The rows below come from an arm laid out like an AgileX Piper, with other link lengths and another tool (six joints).
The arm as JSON. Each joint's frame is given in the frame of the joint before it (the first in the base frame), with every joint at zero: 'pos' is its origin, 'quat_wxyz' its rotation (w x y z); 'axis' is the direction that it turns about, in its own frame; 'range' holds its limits. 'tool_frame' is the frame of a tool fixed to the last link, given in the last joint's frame.
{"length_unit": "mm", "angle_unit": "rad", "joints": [
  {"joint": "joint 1", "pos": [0.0, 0.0, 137.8], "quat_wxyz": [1.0, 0.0, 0.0, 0.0], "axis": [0.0, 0.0, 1.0], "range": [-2.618, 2.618]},
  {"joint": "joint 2", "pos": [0.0, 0.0, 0.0], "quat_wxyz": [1.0, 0.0, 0.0, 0.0], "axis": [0.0, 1.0, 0.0], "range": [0.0, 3.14]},
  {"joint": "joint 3", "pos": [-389.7, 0.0, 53.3], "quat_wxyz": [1.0, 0.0, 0.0, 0.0], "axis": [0.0, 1.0, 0.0], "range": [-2.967, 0.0]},
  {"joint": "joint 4", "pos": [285.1, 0.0, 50.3], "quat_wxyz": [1.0, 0.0, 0.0, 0.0], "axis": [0.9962, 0.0, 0.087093], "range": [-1.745, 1.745]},
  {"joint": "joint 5", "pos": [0.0, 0.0, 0.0], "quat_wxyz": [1.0, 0.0, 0.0, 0.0], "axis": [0.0, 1.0, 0.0], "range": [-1.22, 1.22]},
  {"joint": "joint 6", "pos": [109.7, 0.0, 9.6], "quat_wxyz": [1.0, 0.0, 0.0, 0.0], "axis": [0.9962, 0.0, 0.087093], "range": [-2.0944, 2.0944]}
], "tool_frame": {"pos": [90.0, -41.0, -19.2], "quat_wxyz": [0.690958, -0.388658, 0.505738, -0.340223]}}
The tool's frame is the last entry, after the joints.
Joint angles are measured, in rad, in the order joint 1, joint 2, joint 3, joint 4, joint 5, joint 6. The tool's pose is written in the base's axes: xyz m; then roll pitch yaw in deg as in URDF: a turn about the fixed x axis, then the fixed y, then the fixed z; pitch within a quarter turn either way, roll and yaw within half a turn. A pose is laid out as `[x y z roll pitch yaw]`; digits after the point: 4 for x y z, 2 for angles.
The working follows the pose.
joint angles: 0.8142 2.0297 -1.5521 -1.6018 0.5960 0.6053
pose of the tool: [0.5426 0.3589 0.3458 -121.24 -33.85 -50.33]
Where each joint sits with the arm in this pose, in the base's axes (m; each line is computed from the numbers above, not from the rounded line before):
joint 1: 0.0000 0.0000 0.1378
joint 2: 0.0000 0.0000 0.1378
joint 3: 0.1513 0.1603 0.4636
joint 4: 0.3410 0.3612 0.3772
joint 5: 0.3410 0.3612 0.3772
joint 6: 0.4443 0.3806 0.3443
the tool: 0.5426 0.3589 0.3458

